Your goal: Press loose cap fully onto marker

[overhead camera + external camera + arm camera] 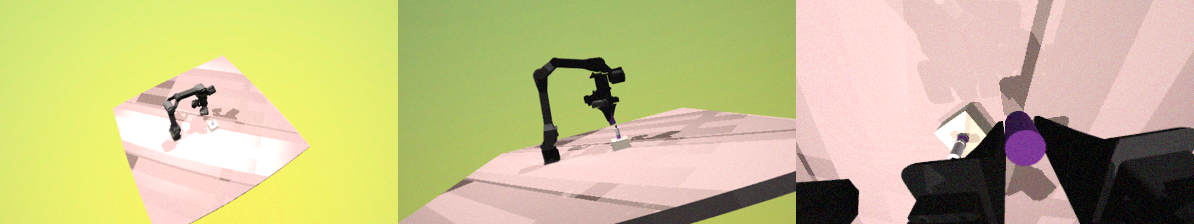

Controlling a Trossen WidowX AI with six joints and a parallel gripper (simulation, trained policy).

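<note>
My gripper tip is 10 cm to the left of the holder block, 9 cm above it and 1 cm short of it. From my gripper tip the other things lie so: purple cap: 1 cm ahead, 1 cm above.
</note>
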